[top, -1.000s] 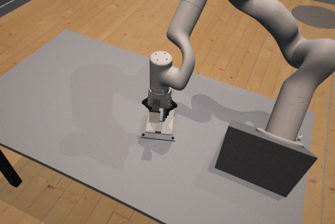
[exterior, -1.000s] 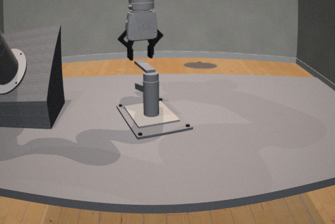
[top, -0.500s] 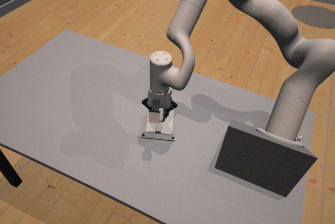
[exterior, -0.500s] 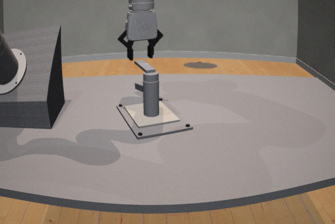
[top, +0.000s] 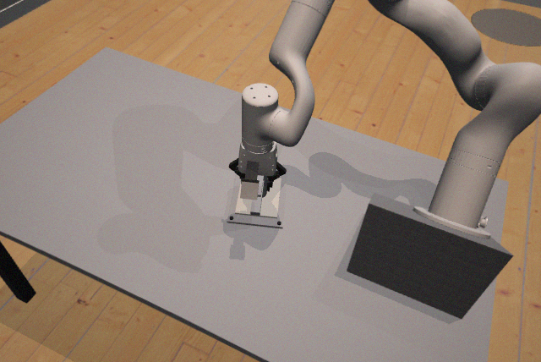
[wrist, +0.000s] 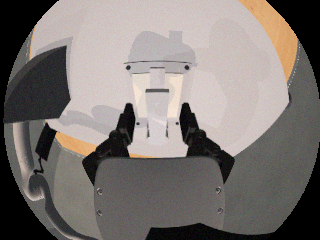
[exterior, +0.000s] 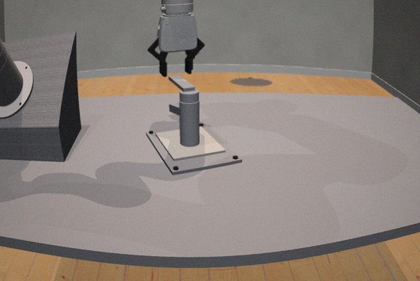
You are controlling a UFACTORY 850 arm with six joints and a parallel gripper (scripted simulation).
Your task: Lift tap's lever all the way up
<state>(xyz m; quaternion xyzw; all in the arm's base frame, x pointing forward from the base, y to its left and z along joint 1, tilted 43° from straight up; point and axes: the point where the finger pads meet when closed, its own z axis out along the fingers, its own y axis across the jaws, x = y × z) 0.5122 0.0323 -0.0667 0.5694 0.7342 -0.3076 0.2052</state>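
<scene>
The tap lever lies 7 cm to the right of my hand, 4 cm below it and 2 cm ahead of it.
</scene>
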